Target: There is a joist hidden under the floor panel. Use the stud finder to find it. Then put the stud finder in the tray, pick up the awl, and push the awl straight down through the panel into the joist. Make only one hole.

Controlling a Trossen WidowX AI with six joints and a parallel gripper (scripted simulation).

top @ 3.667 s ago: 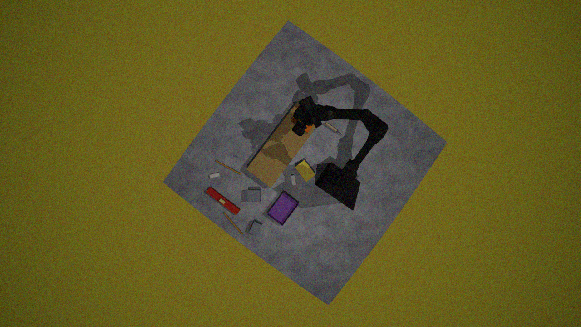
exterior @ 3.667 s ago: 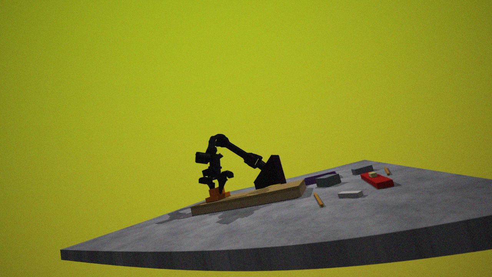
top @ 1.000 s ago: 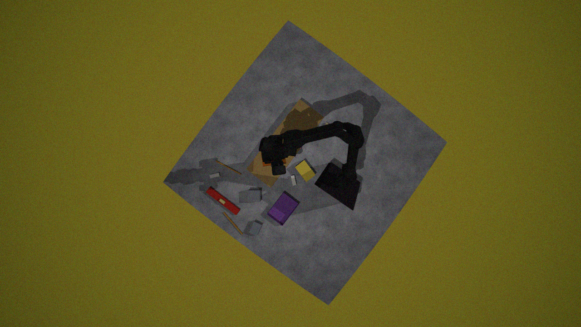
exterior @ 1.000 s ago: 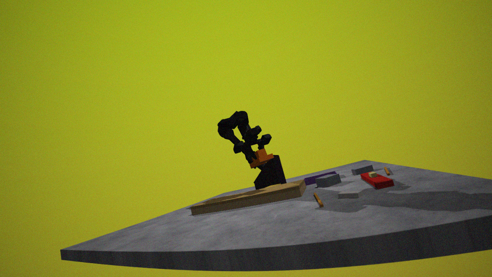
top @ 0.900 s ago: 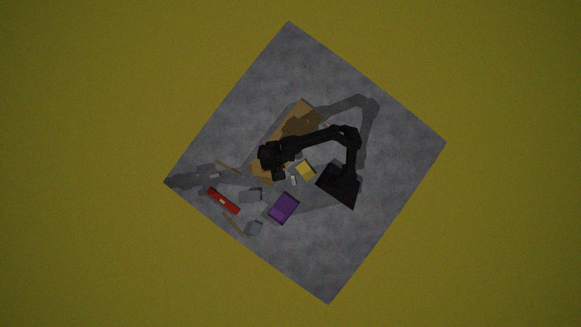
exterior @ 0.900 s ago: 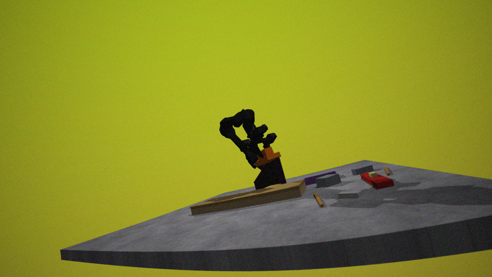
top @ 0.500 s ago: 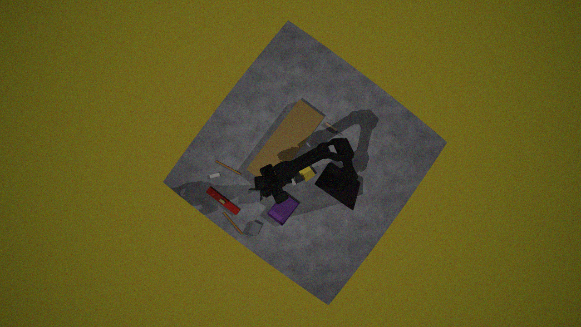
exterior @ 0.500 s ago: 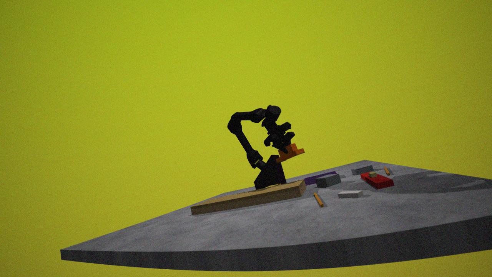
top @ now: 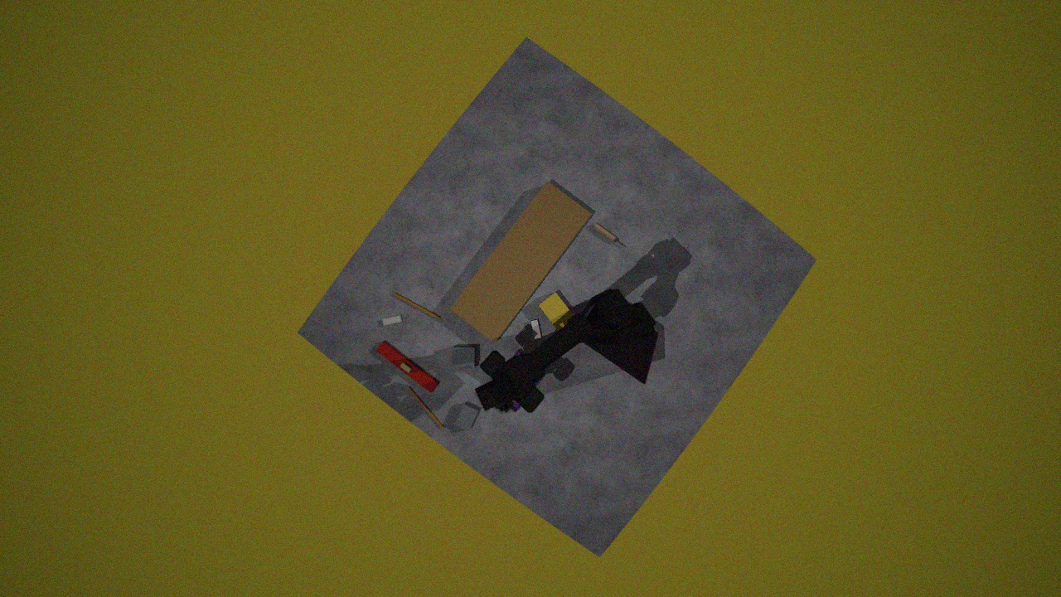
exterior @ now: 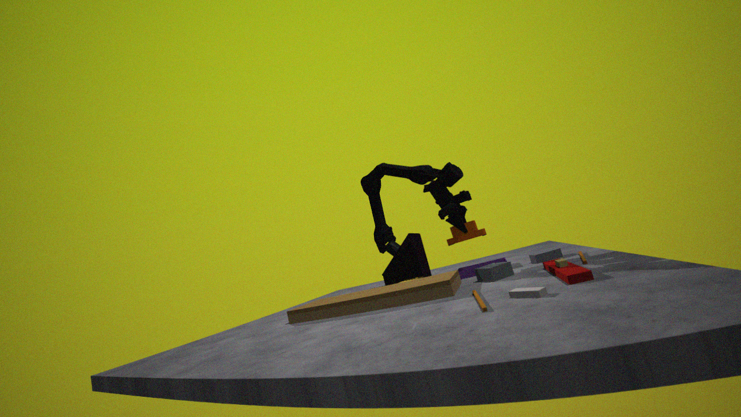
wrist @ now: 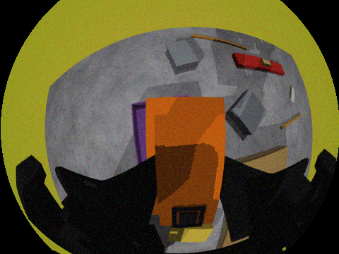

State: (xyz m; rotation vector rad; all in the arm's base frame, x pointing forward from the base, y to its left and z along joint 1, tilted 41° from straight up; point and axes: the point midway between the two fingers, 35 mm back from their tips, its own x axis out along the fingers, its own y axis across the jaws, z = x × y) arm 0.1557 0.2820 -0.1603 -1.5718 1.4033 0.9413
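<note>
Right now my gripper tip is 40 mm past the purple tray and 130 mm above it. Round my gripper tip: yellow block: 20 mm ahead, 250 mm to the right, 130 mm below; red level: 260 mm ahead, 210 mm to the left, 130 mm below; orange stud finder: 20 mm to the right, 20 mm above.
</note>
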